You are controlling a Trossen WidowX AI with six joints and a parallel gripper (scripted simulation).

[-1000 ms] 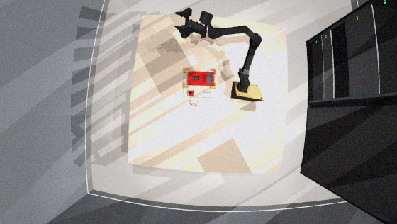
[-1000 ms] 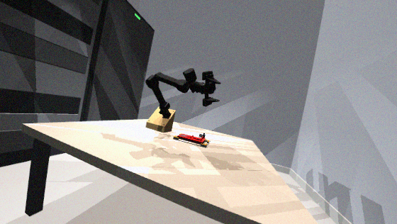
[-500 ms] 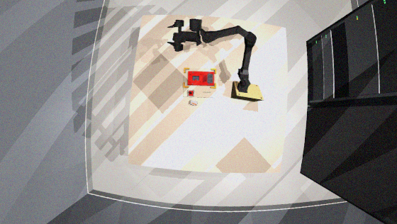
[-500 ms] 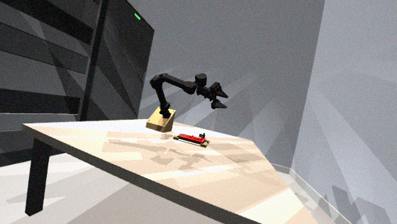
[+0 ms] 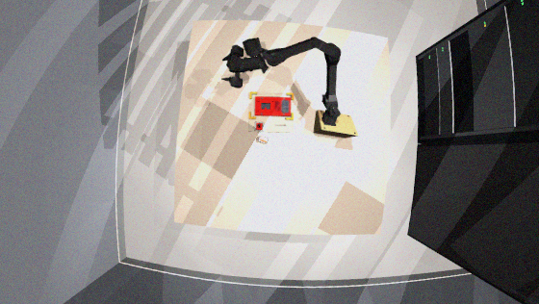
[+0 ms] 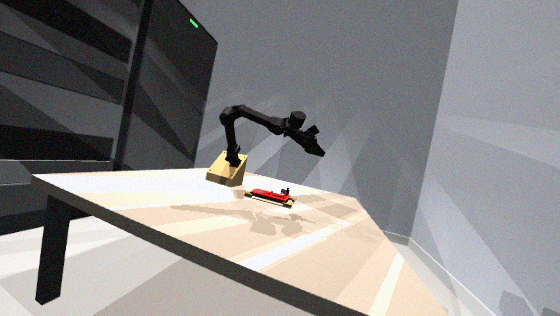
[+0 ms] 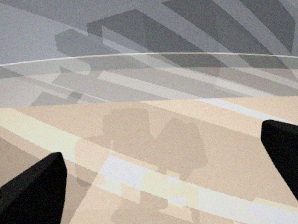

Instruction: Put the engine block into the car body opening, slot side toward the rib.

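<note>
The engine block is 200 mm behind my gripper tip, 300 mm to the left of it and 270 mm below it.
</note>
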